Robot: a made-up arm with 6 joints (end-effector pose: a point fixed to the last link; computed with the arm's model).
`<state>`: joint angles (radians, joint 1 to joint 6).
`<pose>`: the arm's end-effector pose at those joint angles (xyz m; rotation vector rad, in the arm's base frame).
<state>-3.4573 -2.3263 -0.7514 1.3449 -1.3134 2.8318</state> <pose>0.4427 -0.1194 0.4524 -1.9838 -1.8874 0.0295</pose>
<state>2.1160 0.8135 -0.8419 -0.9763 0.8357 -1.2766</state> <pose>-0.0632 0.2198 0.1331 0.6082 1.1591 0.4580</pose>
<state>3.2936 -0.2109 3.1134 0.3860 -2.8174 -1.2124</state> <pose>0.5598 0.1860 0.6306 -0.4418 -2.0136 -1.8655</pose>
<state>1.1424 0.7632 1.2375 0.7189 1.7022 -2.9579</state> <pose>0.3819 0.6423 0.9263 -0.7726 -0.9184 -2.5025</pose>
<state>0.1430 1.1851 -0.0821 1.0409 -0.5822 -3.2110</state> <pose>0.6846 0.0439 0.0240 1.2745 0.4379 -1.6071</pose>
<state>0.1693 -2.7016 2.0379 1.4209 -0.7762 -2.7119</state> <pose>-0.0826 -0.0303 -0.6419 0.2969 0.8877 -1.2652</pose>
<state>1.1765 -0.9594 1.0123 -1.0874 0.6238 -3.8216</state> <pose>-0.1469 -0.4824 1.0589 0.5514 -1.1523 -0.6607</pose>
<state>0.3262 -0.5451 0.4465 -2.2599 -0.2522 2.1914</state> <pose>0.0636 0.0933 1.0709 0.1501 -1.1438 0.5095</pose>
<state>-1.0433 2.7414 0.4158 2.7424 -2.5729 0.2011</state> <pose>0.0241 0.1545 -0.5466 2.0400 -1.6017 -0.0837</pose>
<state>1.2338 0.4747 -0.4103 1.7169 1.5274 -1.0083</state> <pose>0.1892 0.5873 0.4008 -0.1202 0.4867 2.8298</pose>
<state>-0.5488 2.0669 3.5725 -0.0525 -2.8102 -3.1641</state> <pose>0.3390 -0.3325 0.5527 -2.1978 0.5741 1.6745</pose>
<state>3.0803 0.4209 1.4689 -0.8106 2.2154 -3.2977</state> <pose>-0.5067 0.1050 1.1199 -0.2909 0.1751 0.6018</pose>
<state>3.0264 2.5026 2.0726 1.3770 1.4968 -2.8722</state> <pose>-0.7751 0.1104 -0.2110 1.0676 -1.5848 -1.1821</pose>
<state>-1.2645 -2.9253 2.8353 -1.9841 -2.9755 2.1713</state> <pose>0.1246 -0.2514 -0.5162 -0.1990 -1.1035 1.2643</pose>
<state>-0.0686 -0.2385 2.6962 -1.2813 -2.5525 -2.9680</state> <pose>-0.5792 0.0092 0.9596 1.7075 0.4415 0.3457</pose>
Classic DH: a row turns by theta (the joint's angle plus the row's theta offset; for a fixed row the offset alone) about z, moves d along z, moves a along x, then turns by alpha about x. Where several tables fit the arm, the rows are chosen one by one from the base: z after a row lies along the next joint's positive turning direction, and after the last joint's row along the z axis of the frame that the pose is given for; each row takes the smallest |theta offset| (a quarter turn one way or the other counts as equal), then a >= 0, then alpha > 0; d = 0 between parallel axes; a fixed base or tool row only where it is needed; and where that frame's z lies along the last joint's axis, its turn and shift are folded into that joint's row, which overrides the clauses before.
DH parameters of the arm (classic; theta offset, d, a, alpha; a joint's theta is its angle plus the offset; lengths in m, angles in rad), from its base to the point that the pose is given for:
joint 1: 0 0.288 0 -1.5708
joint 2: -1.5708 0 0.483 3.1416
joint 3: 0 0 0 -1.5708
joint 4: 0 -0.496 0 1.5708
joint 5: 0 0.107 0 -1.5708
joint 6: 1.5708 0 0 1.5708
tool (fixed): -1.5708 0 0 0

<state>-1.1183 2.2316 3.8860 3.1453 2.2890 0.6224</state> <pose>0.2450 -0.2593 0.4859 2.4310 -1.1915 -1.2090</pose>
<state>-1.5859 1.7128 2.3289 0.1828 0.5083 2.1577</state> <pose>-0.1184 -0.8700 0.5221 2.1338 -1.1355 1.6329</pose>
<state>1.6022 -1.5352 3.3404 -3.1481 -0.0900 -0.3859</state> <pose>-0.0943 -0.4046 -0.1841 1.6411 1.2428 -1.3860</pose>
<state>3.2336 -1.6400 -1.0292 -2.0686 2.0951 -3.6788</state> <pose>0.0262 -0.0489 0.4621 -0.9948 0.0969 1.5467</pose>
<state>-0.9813 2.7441 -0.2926 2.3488 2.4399 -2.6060</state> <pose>-0.1034 0.2897 -0.2851 -1.5739 -0.1389 -0.7463</pose>
